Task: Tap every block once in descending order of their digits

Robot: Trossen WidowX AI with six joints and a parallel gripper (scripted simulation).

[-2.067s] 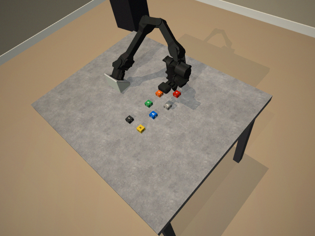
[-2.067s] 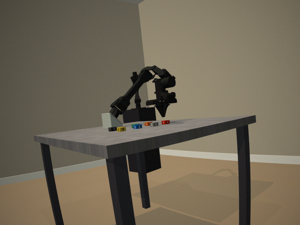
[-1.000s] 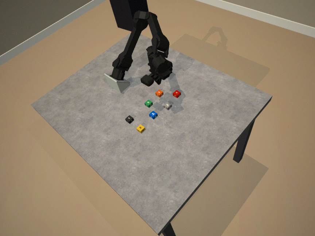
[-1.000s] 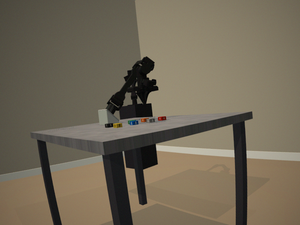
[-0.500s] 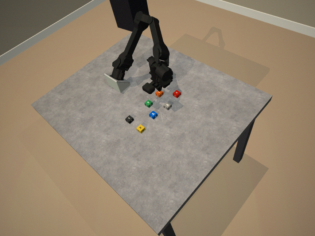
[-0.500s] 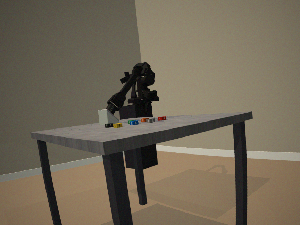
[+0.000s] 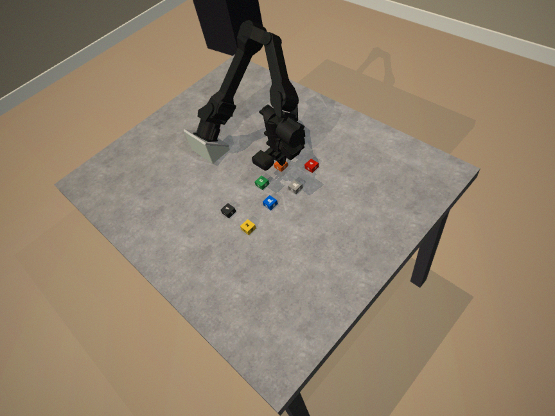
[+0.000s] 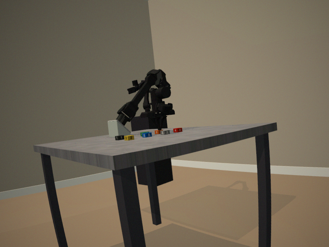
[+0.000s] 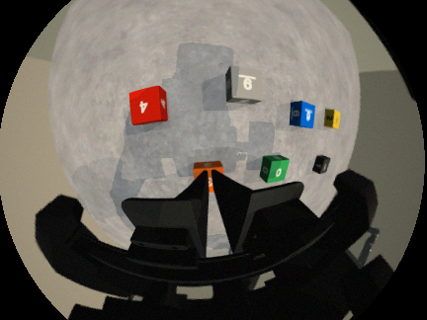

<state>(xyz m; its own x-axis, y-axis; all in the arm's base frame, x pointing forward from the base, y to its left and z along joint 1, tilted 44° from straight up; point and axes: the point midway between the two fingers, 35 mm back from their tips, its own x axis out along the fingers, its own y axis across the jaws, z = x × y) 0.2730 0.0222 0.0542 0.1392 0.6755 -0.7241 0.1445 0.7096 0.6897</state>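
Right now the orange block is 1 cm behind my gripper tip and 1 cm below it. From my gripper tip the other things lie so: green block 2 cm behind, 9 cm to the right, 1 cm below; then grey block 8 cm ahead, 5 cm to the right, 1 cm below; then red block 8 cm ahead, 5 cm to the left, 1 cm below.
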